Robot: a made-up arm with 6 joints.
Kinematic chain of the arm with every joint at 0, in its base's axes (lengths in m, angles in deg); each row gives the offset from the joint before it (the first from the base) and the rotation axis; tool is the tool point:
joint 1: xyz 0 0 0.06 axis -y
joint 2: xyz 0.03 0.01 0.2 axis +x
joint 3: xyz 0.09 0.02 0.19 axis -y
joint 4: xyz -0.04 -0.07 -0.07 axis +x
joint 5: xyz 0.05 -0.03 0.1 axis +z
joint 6: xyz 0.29 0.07 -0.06 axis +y
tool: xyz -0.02 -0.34 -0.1
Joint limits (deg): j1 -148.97..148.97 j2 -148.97..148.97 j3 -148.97..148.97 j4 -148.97..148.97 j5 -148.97..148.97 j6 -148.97..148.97
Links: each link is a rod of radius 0.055 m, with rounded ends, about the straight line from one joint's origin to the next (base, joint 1, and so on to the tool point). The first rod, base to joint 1, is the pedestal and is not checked.
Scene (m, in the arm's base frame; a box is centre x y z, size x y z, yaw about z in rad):
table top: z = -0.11
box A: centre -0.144 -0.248 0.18 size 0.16 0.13 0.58 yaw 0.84
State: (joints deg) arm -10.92 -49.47 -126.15 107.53 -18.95 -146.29
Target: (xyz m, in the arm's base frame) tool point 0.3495 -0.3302 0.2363
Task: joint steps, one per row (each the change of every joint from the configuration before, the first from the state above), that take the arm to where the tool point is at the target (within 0.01 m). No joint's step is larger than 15 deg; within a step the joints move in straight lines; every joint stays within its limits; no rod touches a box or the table.
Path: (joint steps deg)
1: -11.52 -2.96 7.89 -9.12 1.61 -0.67
2: -11.53 -2.96 7.90 -9.11 1.61 -0.67
3: -11.52 -2.96 7.89 -9.12 1.61 -0.67
4: -11.53 -2.96 7.90 -9.12 1.61 -0.67
5: 3.22 -4.18 11.04 -2.75 6.97 0.06
6: 3.21 -4.18 11.05 -2.74 6.97 0.05
7: 3.21 -4.18 11.04 -2.75 6.96 0.06

